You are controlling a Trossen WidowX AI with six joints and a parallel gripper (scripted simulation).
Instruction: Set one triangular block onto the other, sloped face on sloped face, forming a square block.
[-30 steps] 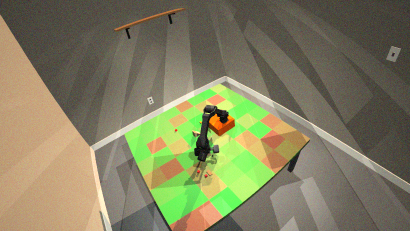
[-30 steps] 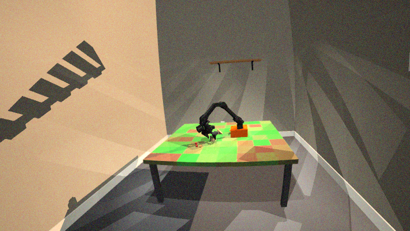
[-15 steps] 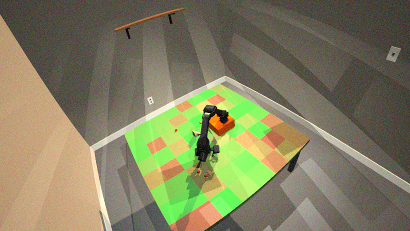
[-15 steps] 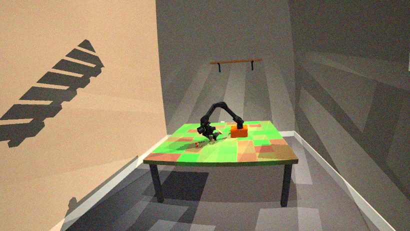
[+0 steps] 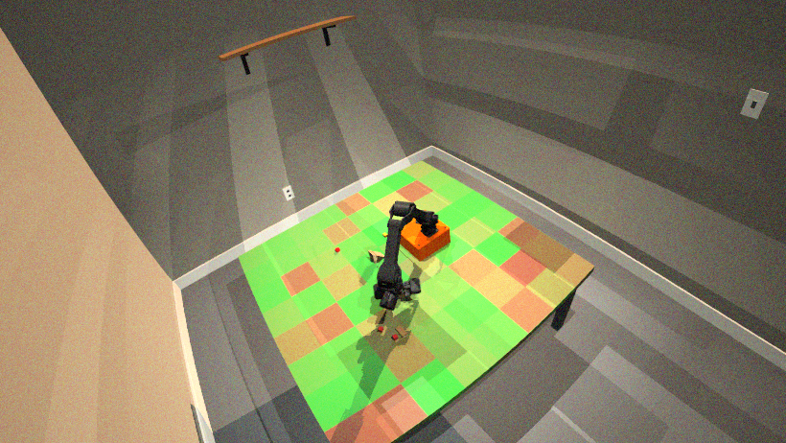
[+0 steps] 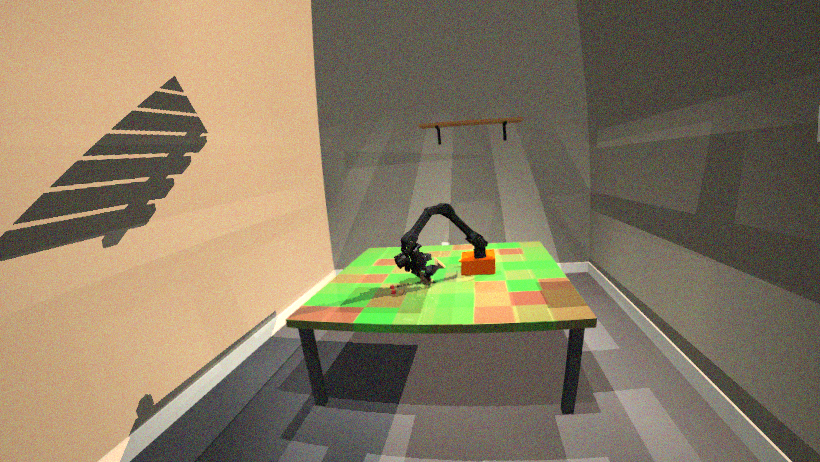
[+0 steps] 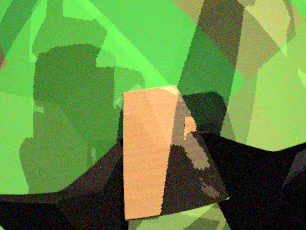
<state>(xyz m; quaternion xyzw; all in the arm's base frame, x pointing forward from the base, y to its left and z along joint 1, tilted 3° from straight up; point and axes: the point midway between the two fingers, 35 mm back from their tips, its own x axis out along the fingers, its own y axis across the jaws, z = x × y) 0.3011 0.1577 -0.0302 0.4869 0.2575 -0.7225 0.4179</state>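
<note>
The tan triangular block is 10 mm to the left of my gripper tip and 10 mm above it. Round my gripper tip: small tan block: 100 mm ahead, 160 mm to the left; then small yellow piece: 160 mm behind, 350 mm to the right.
</note>
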